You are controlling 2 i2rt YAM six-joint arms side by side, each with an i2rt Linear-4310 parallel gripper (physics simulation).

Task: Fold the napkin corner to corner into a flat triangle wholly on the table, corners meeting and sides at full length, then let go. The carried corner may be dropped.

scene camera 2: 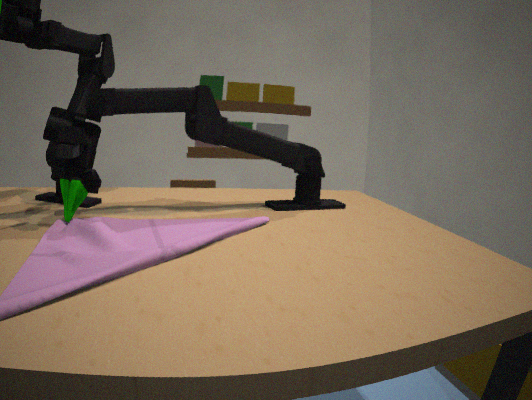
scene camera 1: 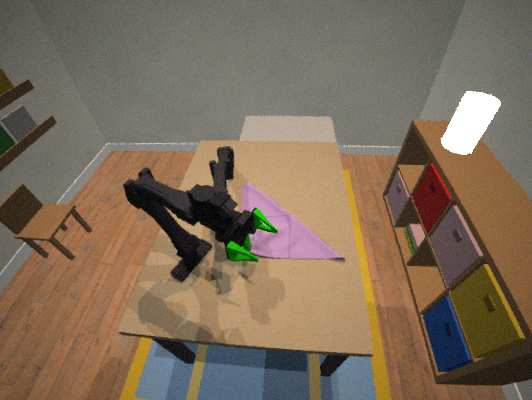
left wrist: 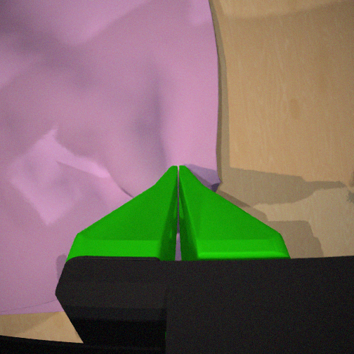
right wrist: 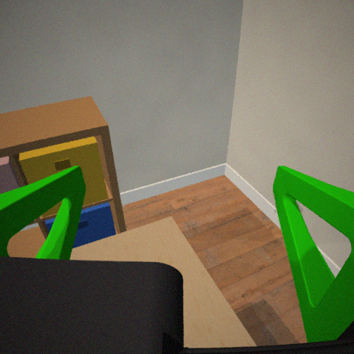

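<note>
The pink napkin (scene camera 1: 300,235) (scene camera 2: 125,240) (left wrist: 100,75) lies on the table as a triangle, its long folded edge facing away from the arms. It has soft wrinkles and a low bump near the left gripper; its right tip in scene camera 1 is slightly curled. My left gripper (scene camera 2: 68,220) (left wrist: 177,176) is low over the napkin's near corner, fingers together, pinching a small fold of cloth; its body hides whether the corners meet. My right gripper (scene camera 1: 267,246) (right wrist: 178,176) is open and empty, high above the table, and partly covers that corner in scene camera 1.
The wooden table (scene camera 1: 320,310) (scene camera 2: 350,300) carries both arm bases. The right arm reaches over the left one in scene camera 1. A cubby shelf with coloured drawers stands beyond the table's right side there, and a chair (scene camera 1: 47,217) stands at the left.
</note>
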